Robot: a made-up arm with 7 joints. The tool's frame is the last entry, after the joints.
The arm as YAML. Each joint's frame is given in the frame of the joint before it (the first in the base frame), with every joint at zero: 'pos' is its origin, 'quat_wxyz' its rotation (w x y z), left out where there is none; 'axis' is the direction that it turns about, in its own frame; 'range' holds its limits. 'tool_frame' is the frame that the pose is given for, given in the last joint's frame.
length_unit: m
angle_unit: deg
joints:
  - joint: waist
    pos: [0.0, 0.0, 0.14]
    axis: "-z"
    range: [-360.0, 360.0]
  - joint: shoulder
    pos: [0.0, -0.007, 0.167]
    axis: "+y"
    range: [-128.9, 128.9]
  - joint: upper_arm
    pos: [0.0, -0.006, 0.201]
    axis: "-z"
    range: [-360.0, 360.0]
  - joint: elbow
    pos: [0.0, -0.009, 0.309]
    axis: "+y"
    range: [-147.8, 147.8]
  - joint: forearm
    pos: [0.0, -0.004, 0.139]
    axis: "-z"
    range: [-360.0, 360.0]
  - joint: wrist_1
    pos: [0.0, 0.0, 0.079]
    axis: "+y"
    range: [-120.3, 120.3]
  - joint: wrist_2
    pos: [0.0, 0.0, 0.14]
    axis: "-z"
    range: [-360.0, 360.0]
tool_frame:
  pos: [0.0, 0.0, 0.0]
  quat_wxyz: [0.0, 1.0, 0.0, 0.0]
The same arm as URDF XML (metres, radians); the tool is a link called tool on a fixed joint. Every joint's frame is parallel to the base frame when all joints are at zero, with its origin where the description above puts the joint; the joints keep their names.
<robot name="arm">
<link name="base"/>
<link name="link1"/>
<link name="link2"/>
<link name="link3"/>
<link name="link4"/>
<link name="link5"/>
<link name="link6"/>
<link name="link7"/>
<link name="tool"/>
<joint name="waist" type="revolute"><parent link="base"/><child link="link1"/><origin xyz="0 0 0.14"/><axis xyz="0 0 -1"/><limit lower="-6.2832" upper="6.2832"/></joint>
<joint name="shoulder" type="revolute"><parent link="link1"/><child link="link2"/><origin xyz="0 -0.007 0.167"/><axis xyz="0 1 0"/><limit lower="-2.2497" upper="2.2497"/></joint>
<joint name="upper_arm" type="revolute"><parent link="link2"/><child link="link3"/><origin xyz="0 -0.006 0.201"/><axis xyz="0 0 -1"/><limit lower="-6.2832" upper="6.2832"/></joint>
<joint name="elbow" type="revolute"><parent link="link3"/><child link="link4"/><origin xyz="0 -0.009 0.309"/><axis xyz="0 1 0"/><limit lower="-2.5796" upper="2.5796"/></joint>
<joint name="forearm" type="revolute"><parent link="link4"/><child link="link5"/><origin xyz="0 -0.004 0.139"/><axis xyz="0 0 -1"/><limit lower="-6.2832" upper="6.2832"/></joint>
<joint name="wrist_1" type="revolute"><parent link="link5"/><child link="link6"/><origin xyz="0 0 0.079"/><axis xyz="0 1 0"/><limit lower="-2.0996" upper="2.0996"/></joint>
<joint name="wrist_2" type="revolute"><parent link="link6"/><child link="link7"/><origin xyz="0 0 0.14"/><axis xyz="0 0 -1"/><limit lower="-6.2832" upper="6.2832"/></joint>
<joint name="tool_joint" type="fixed"><parent link="link7"/><child link="tool"/><origin xyz="0 0 0" rpy="3.1416 0 0"/></joint>
</robot>

